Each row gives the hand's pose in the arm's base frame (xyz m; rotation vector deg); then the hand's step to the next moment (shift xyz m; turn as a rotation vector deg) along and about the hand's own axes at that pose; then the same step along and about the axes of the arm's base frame.
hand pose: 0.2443 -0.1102 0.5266 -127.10 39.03 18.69
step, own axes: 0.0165 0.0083 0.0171 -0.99 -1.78 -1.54
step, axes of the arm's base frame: 0.0086 0.0021 -0.0236 0.22 0.20 2.54
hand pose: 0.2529 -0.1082 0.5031 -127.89 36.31 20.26
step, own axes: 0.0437 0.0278 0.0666 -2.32 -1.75 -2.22
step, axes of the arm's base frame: 0.0181 0.0194 -0.0801 -0.88 0.11 3.55
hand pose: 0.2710 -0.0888 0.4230 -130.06 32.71 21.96
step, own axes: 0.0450 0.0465 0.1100 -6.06 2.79 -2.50
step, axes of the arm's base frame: 0.0041 0.0391 -0.1214 -6.36 -1.84 2.64
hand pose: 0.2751 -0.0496 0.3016 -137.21 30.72 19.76
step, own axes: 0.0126 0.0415 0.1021 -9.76 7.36 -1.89
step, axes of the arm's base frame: -0.0189 0.0334 -0.1041 -11.78 -3.60 1.09
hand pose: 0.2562 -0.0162 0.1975 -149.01 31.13 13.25
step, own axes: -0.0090 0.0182 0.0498 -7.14 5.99 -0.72
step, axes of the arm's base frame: -0.0190 0.0121 -0.0488 -8.92 -2.81 -0.03
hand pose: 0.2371 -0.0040 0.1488 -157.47 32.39 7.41
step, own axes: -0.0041 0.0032 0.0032 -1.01 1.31 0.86
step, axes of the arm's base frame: -0.0051 -0.0002 -0.0033 -1.47 -0.47 -1.05
